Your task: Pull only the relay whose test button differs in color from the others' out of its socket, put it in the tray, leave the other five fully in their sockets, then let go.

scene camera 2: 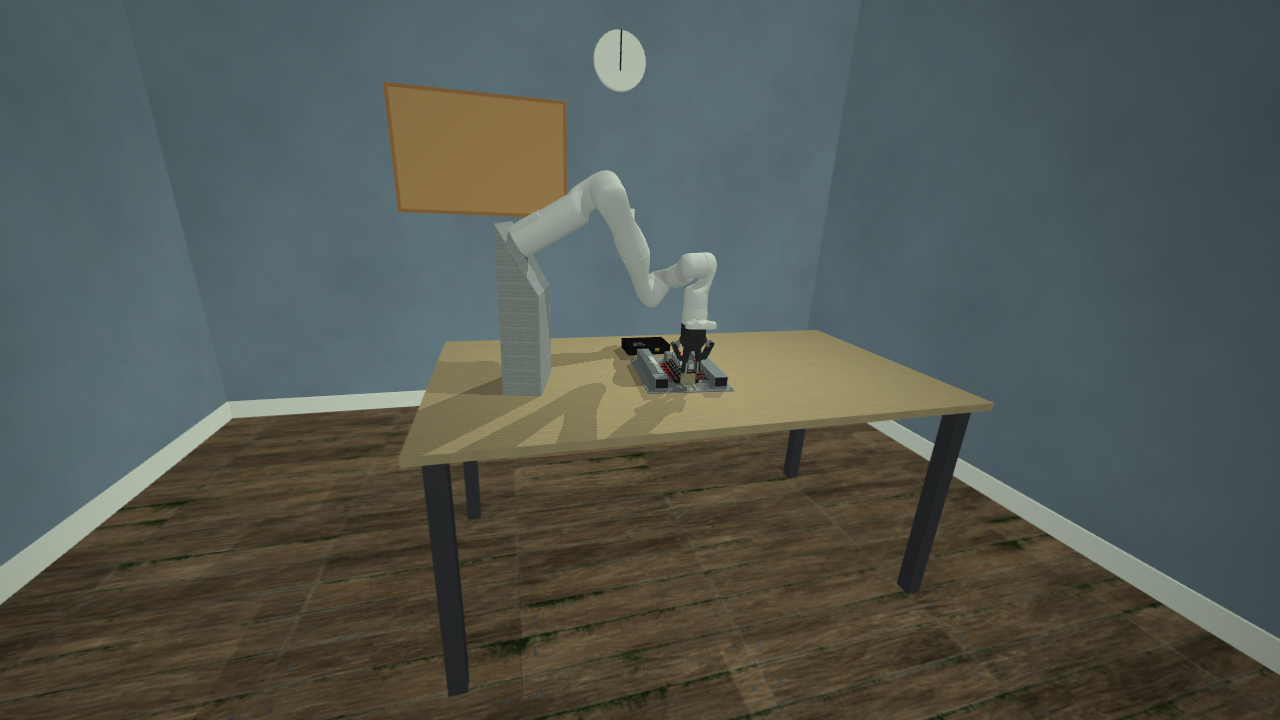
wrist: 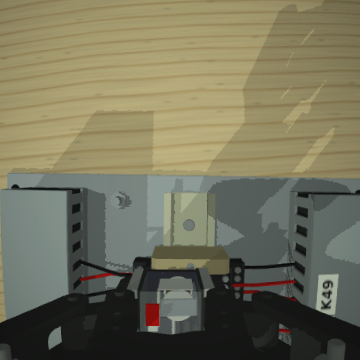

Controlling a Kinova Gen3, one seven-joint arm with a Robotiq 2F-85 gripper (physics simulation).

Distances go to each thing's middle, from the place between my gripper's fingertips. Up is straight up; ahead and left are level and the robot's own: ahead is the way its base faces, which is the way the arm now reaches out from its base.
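My gripper is 10 mm above the tan end block [wrist: 215, 258], 10 mm past it and 10 mm to the left of it. Going by their middles, that block is the nearest to my gripper of the things named here. The grey relay panel [scene camera 2: 672, 387] is 40 mm below my hand, 100 mm to the left of it and 10 mm ahead of it. I see the rail [wrist: 184, 205] as well, and counted from my hand it is 40 mm below, 10 mm ahead and 100 mm to the left.
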